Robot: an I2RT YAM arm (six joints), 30 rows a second.
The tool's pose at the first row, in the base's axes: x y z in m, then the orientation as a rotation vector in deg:
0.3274, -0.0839, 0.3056, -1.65, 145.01, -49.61
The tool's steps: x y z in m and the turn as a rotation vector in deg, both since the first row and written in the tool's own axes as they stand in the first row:
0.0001, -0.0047, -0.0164, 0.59, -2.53, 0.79
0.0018, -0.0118, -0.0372, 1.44, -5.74, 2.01
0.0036, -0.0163, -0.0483, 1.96, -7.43, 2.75
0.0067, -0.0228, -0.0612, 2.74, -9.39, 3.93
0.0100, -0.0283, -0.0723, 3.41, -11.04, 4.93
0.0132, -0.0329, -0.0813, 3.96, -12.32, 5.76
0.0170, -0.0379, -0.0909, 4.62, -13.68, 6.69
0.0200, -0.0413, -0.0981, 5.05, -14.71, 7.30
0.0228, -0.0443, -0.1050, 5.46, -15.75, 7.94
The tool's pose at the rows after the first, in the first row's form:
0.3196, -0.0783, 0.3197, -1.54, 142.25, -49.47
0.3082, -0.0723, 0.3376, -1.10, 138.66, -49.32
0.3013, -0.0698, 0.3472, -0.73, 136.72, -49.27
0.2921, -0.0681, 0.3586, 0.13, 134.33, -49.30
0.2837, -0.0667, 0.3682, 0.85, 132.31, -49.32
0.2763, -0.0657, 0.3758, 1.48, 130.72, -49.34
0.2682, -0.0648, 0.3838, 2.22, 128.98, -49.42
0.2619, -0.0639, 0.3895, 2.64, 127.71, -49.44
0.2561, -0.0628, 0.3949, 3.08, 126.44, -49.41

